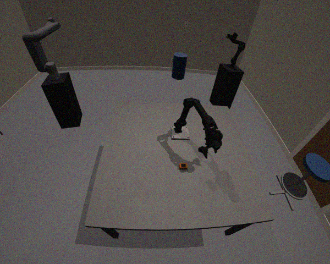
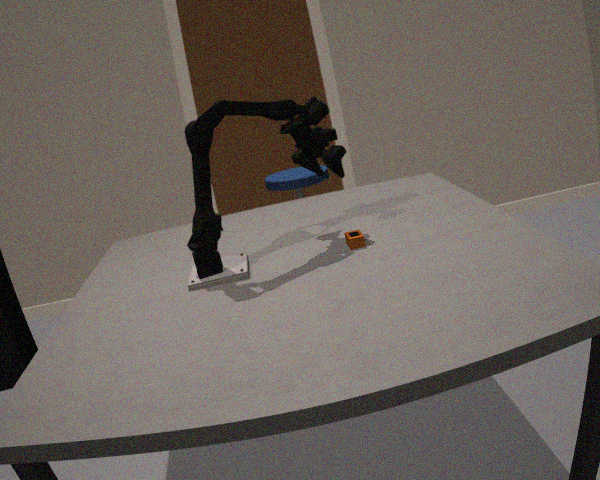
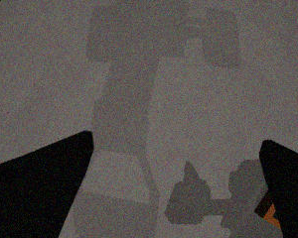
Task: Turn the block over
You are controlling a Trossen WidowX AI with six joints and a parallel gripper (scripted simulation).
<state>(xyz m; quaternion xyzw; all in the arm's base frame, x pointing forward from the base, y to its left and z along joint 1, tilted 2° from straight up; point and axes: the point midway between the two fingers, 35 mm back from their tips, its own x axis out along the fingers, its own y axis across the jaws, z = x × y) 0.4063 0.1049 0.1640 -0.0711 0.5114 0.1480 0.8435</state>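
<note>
The orange block is 18 cm to the right of my gripper tip, 13 cm below it and 4 cm behind it.
</note>
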